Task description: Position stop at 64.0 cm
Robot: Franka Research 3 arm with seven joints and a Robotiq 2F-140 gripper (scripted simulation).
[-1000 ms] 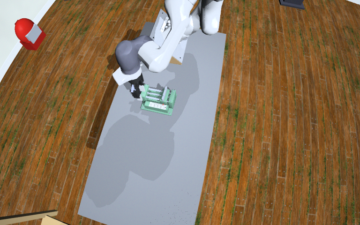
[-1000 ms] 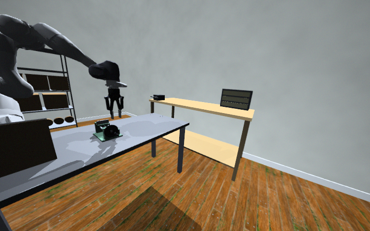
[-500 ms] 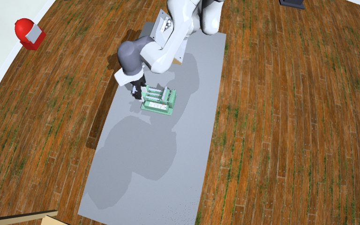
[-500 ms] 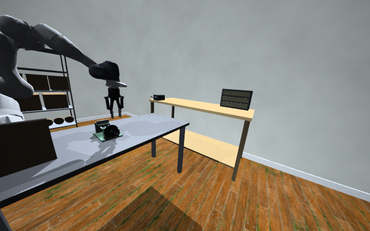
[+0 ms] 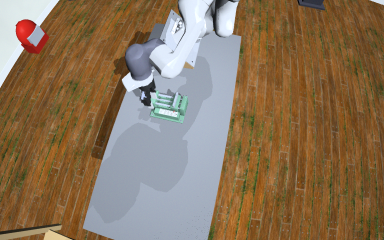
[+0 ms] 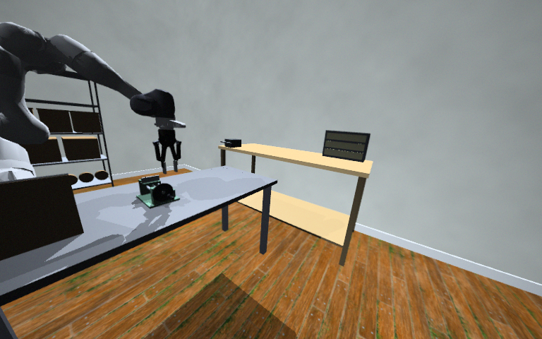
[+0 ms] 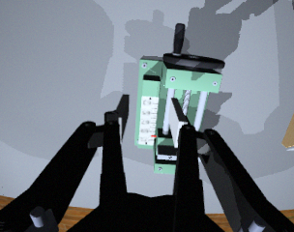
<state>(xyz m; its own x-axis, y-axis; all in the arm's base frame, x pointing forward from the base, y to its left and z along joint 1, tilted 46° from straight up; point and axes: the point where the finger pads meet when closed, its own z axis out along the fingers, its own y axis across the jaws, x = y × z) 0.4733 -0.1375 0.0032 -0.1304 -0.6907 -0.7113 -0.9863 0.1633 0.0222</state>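
Now: hand 6 cm past the dark handwheel, 6 cm to the left of it and 13 cm above it. Round my hand: stop carriage (4 cm behind, 11 cm to the left, 10 cm below).
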